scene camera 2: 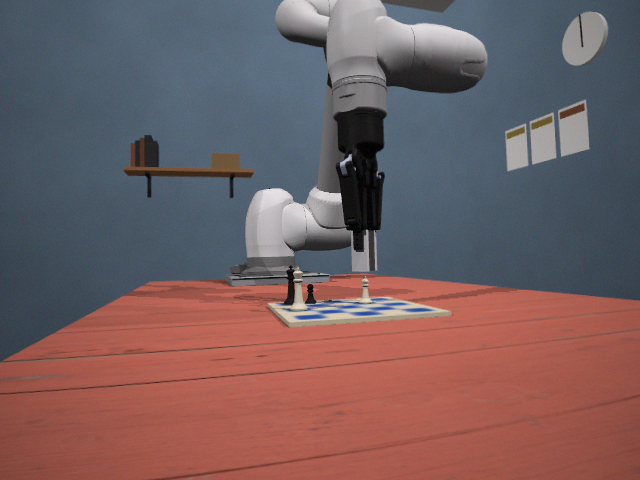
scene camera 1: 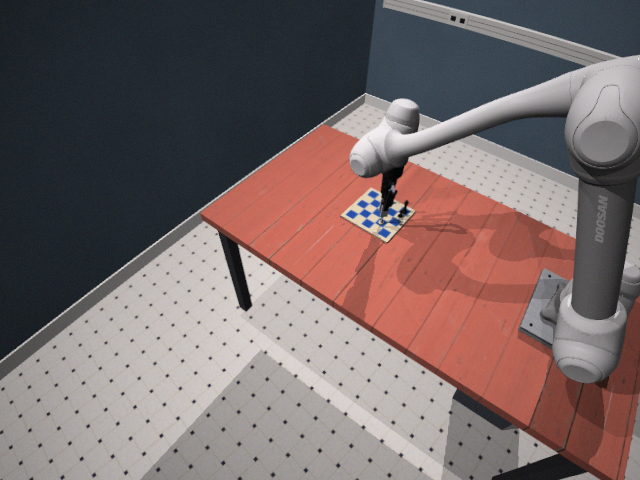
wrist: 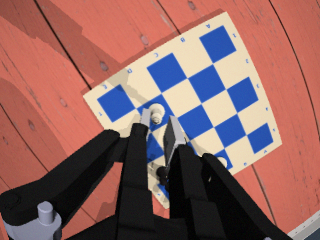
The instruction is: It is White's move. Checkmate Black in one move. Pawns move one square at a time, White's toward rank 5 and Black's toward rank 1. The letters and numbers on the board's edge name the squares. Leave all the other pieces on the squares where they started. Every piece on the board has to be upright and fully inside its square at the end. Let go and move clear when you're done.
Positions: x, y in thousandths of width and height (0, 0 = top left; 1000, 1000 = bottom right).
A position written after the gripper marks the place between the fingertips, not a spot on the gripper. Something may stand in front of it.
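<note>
Visible in scene camera 2 is the gripper (scene camera 2: 570, 566), and the wrist view shows the gripper (wrist: 489, 519) as well.
</note>
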